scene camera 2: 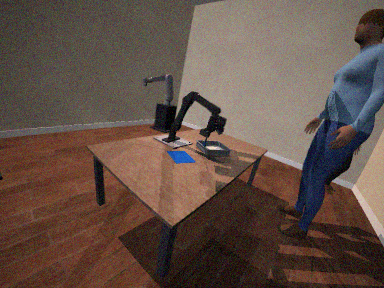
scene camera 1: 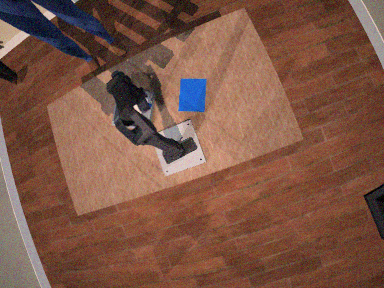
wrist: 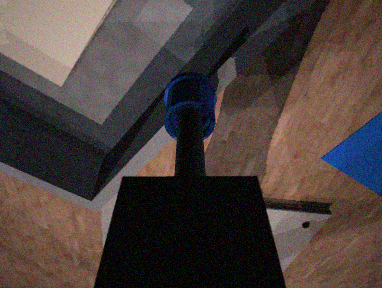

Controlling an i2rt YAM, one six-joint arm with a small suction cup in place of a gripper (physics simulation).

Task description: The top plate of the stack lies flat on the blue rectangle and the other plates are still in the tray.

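Where they show: hand at its tool point: point(scene camera 2: 204, 145) point(scene camera 1: 149, 105) point(wrist: 190, 97); arm's base at its link origin: point(scene camera 2: 171, 139) point(scene camera 1: 179, 151).
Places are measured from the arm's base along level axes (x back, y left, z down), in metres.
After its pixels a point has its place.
The grey tray point(scene camera 1: 115, 120) {z -0.021, x -0.359, y 0.272 m} point(scene camera 2: 215, 153) {z -0.003, x -0.421, y 0.046 m} point(wrist: 50, 145) {z -0.002, x -0.235, y 0.143 m} stands beside the arm's base, partly hidden under the arm in scene camera 1. A cream plate surface point(scene camera 2: 216, 148) {z -0.005, x -0.381, y 0.165 m} point(wrist: 50, 35) {z -0.007, x -0.333, y 0.115 m} shows inside it; how many plates lie there cannot be told. The blue rectangle point(scene camera 1: 192, 95) {z 0.012, x -0.252, y -0.216 m} point(scene camera 2: 181, 157) {z 0.011, x -0.268, y -0.227 m} point(wrist: 360, 155) {z 0.012, x -0.218, y -0.140 m} lies flat on the table, and no plate shows on it. My suction gripper point(scene camera 2: 206, 142) {z -0.042, x -0.313, y 0.029 m} point(wrist: 190, 107) points down at the tray, its blue cup in front of the tray's wall in the wrist view. The cup is open, with no plate on it.
The light base plate point(scene camera 1: 187, 162) {z -0.002, x 0.078, y -0.010 m} point(scene camera 2: 162, 141) {z 0.003, x 0.013, y -0.110 m} point(wrist: 295, 230) {z 0.002, x -0.099, y -0.107 m} carries the arm near one edge of the wooden table point(scene camera 1: 250, 115) {z 0.012, x 0.011, y -0.447 m} point(scene camera 2: 140, 170) {z 0.012, x -0.219, y -0.571 m}. A person point(scene camera 2: 350, 100) stands beyond the table. Another robot arm on a black pedestal point(scene camera 2: 165, 117) stands behind.
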